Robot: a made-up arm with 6 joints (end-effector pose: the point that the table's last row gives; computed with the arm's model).
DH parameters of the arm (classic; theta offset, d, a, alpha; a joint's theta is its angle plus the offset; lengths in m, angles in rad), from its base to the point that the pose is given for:
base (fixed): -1.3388 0 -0.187 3.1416
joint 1: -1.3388 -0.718 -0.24 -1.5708
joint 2: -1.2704 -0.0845 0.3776 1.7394
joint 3: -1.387 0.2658 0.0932 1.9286
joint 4: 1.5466 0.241 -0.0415 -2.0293
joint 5: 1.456 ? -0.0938 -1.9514
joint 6: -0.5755 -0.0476 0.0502 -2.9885
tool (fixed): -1.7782 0.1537 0 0
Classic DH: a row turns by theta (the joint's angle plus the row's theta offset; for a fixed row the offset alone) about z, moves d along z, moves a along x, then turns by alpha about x.
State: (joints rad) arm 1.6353 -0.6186 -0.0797 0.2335 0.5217 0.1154
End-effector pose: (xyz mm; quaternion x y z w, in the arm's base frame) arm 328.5 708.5 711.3 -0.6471 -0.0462 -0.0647 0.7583
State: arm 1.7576 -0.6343 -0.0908 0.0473 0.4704 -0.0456
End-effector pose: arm 395.7 637.3 709.6 -0.6266 0.1197 -0.0706 0.7669
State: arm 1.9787 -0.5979 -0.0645 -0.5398 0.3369 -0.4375
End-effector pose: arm 486.8 457.0 667.8 -0.4312 0.5171 -0.0558 0.7372
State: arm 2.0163 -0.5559 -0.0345 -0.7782 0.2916 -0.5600
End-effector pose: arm 493.4 406.2 641.2 -0.3304 0.6315 -0.0511 0.6997
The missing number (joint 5, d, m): -0.1783
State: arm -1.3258 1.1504 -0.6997 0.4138 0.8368 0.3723
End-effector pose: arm -264.9 16.5 366.8 -0.3795 0.9033 0.1983 0.0272
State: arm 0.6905 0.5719 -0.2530 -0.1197 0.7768 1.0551
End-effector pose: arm -52.1 695.8 462.4 -0.6053 -0.7536 -0.1650 0.1963
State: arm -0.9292 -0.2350 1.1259 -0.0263 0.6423 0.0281
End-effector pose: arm -669.0 80.6 186.1 0.6164 0.4701 -0.5867 0.2343
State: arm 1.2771 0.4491 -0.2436 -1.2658 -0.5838 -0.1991
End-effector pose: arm 94.9 566.0 661.7 -0.6417 -0.0095 -0.3571 0.6787
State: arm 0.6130 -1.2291 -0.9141 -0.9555 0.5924 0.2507
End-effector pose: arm -230.7 524.1 820.5 -0.4356 0.2285 0.0125 0.8706
